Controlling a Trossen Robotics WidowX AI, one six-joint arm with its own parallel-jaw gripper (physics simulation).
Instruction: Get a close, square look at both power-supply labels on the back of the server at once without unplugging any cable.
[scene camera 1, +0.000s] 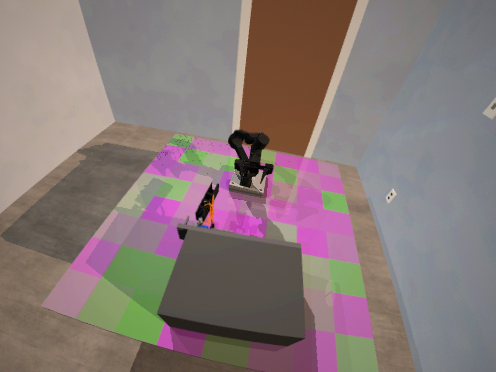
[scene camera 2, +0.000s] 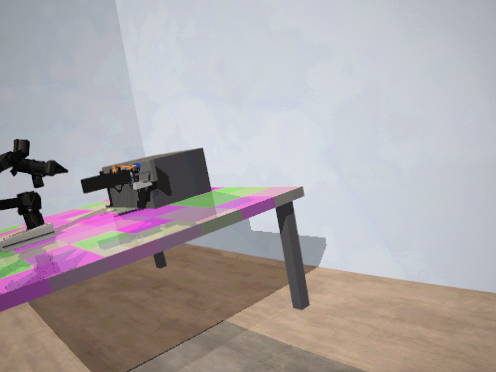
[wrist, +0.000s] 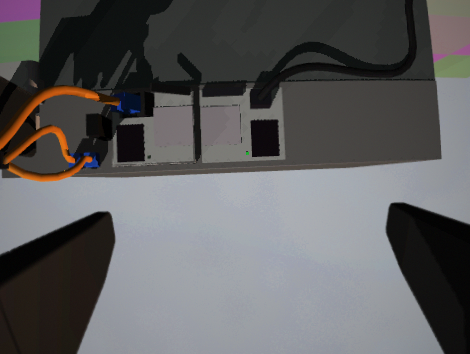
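Where they show: gripper, fingertip midpoint: (scene camera 1: 251, 182) (scene camera 2: 64, 171) (wrist: 251, 222); arm's base at its link origin: (scene camera 1: 245, 182) (scene camera 2: 35, 226).
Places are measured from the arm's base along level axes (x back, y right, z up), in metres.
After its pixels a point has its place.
Observation:
The grey server (scene camera 1: 237, 285) @(z 0.159, x -0.645, y -0.086 m) (scene camera 2: 182, 177) @(z 0.049, x -0.638, y 0.136 m) (wrist: 350, 120) @(z 0.114, x -0.442, y -0.188 m) stands on the table. In the wrist view its back panel is in the upper half. Two pale, blank-looking power-supply labels, the left label (wrist: 173, 126) @(z 0.115, x -0.444, y -0.002 m) and the right label (wrist: 220, 125) @(z 0.114, x -0.451, y -0.050 m), both show side by side, small and dim, with no readable text. A dark upright strip (wrist: 197, 132) @(z 0.121, x -0.453, y -0.026 m) runs between them. A black cable (wrist: 340, 70) @(z 0.065, x -0.424, y -0.173 m) meets the right supply at its upper corner, clear of the label. My gripper (scene camera 1: 252, 174) @(z 0.183, x -0.180, y -0.045 m) (wrist: 251, 222) @(z 0.183, x -0.180, y -0.045 m) is open and empty, apart from the server's back.
Orange cables (scene camera 1: 212, 209) @(z 0.117, x -0.335, y 0.096 m) (wrist: 55, 92) @(z 0.095, x -0.363, y 0.086 m) with a blue plug (wrist: 128, 103) @(z 0.093, x -0.429, y 0.040 m) are at the panel's left in the wrist view. A black cable arm (scene camera 1: 204, 205) @(z 0.129, x -0.333, y 0.134 m) (scene camera 2: 104, 182) @(z 0.113, x -0.276, y 0.149 m) sticks out from the server's back toward the robot's side. The checkered table (scene camera 1: 142, 265) @(z -0.048, x -0.596, y 0.337 m) (scene camera 2: 222, 220) @(z -0.063, x -0.455, y 0.642 m) carries server and robot base (scene camera 1: 250, 191) @(z -0.015, x -0.048, y -0.040 m).

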